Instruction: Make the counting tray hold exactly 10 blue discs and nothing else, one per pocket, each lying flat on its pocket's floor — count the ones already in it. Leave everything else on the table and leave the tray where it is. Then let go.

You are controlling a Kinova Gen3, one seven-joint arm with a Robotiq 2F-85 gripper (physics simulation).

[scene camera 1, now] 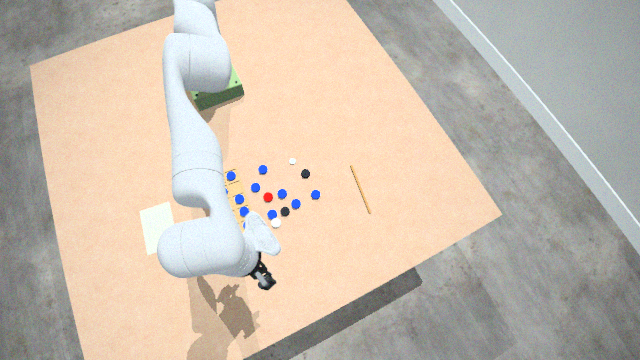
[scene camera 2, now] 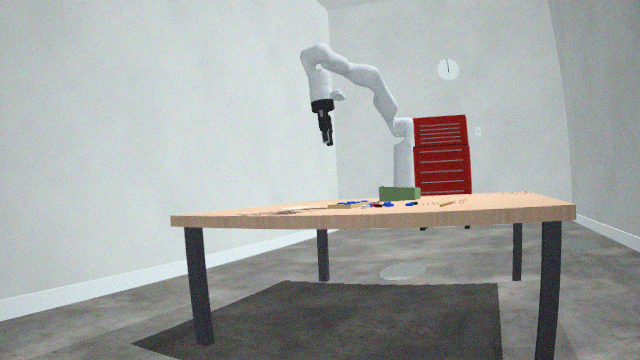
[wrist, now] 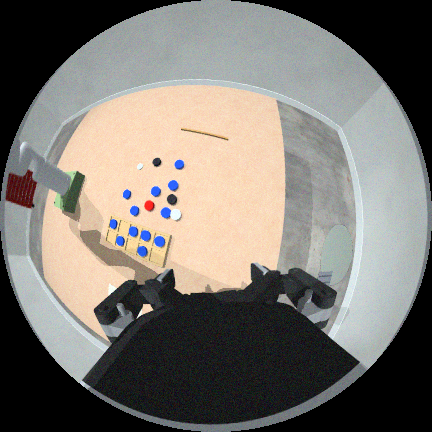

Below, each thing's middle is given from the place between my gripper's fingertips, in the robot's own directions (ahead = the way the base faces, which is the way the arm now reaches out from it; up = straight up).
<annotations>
Now: hand 23 cm past the wooden counting tray (scene camera 1: 235,187) and 21 cm above it. Round my hand: pale paper sheet (scene camera 1: 155,220): 27 cm behind, 23 cm to the right, 22 cm below.
</annotations>
